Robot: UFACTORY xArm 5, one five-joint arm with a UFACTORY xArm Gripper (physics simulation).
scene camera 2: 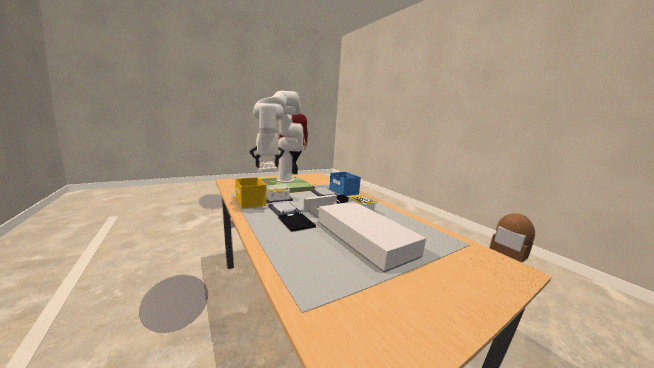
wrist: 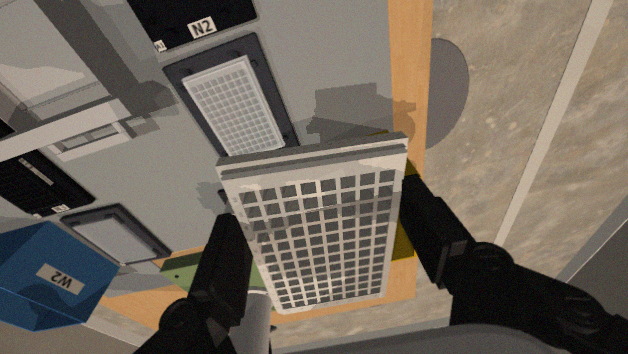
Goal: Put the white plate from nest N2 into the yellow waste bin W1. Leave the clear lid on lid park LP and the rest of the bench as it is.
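Where they show: gripper, fingertip midpoint: (scene camera 2: 267, 167) (wrist: 320, 214); arm's base at its link origin: (scene camera 2: 285, 180) (wrist: 254, 297).
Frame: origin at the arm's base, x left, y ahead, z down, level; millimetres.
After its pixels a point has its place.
My gripper (scene camera 2: 267, 163) @(x -278, y 493, z -207 mm) (wrist: 320, 214) @(x -278, y 493, z -207 mm) is shut on the white plate (scene camera 2: 268, 167) @(x -277, y 511, z -210 mm) (wrist: 327, 232) @(x -279, y 484, z -212 mm), a gridded plate held roughly level, high above the bench. The yellow waste bin W1 (scene camera 2: 250, 194) @(x -339, y 388, z -44 mm) (wrist: 404, 245) @(x -377, y 214, z -68 mm) stands below; in the wrist view the held plate and a finger hide most of it. Nest N2 (scene camera 2: 297, 222) @(x -192, y 680, z 18 mm) (wrist: 220, 11) @(x -216, y 590, z 9 mm) is black and bare where it shows. Beside it, a gridded clear-white piece (wrist: 235, 107) @(x -185, y 491, z 11 mm) lies on a dark holder (wrist: 175, 75) @(x -131, y 546, z 18 mm). A smooth pale piece (wrist: 112, 237) @(x 158, y 321, z 10 mm) lies in a dark frame near the blue bin. I cannot read an LP label on either.
The blue bin W2 (scene camera 2: 345, 185) @(x 270, y 384, z -43 mm) (wrist: 25, 260) @(x 259, y 364, z -44 mm) stands across the bench. A long white box (scene camera 2: 367, 227) @(x -27, y 969, z -54 mm) lies on the grey mat (scene camera 2: 305, 295) @(x -356, y 1118, z 30 mm). A small white unit (scene camera 2: 278, 193) @(x -164, y 330, z -28 mm) stands beside the yellow bin. A yellow-topped rack (scene camera 2: 362, 200) @(x 177, y 681, z -47 mm) is near the blue bin. A person in red (scene camera 2: 301, 122) stands behind the arm.
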